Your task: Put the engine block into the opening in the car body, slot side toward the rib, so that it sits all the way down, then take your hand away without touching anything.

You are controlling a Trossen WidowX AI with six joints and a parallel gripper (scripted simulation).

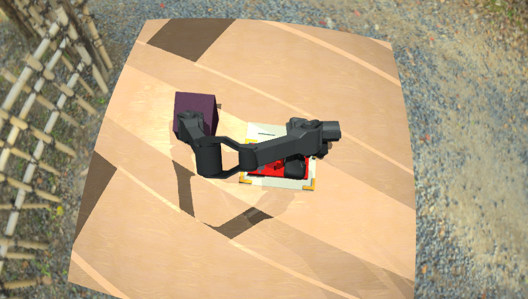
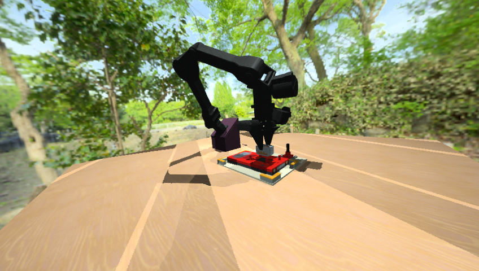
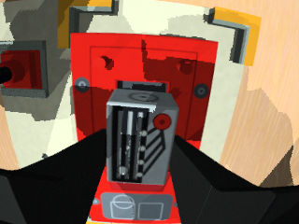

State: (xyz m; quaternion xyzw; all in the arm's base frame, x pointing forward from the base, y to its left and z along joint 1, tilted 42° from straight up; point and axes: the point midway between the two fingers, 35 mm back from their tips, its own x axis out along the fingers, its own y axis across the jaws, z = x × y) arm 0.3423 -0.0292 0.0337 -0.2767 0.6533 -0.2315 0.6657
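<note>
Right now the grey engine block is 10 mm below my gripper tip. From my gripper tip the other things lie so: black upright peg (20 mm ahead, 110 mm to the left, 30 mm below).
</note>
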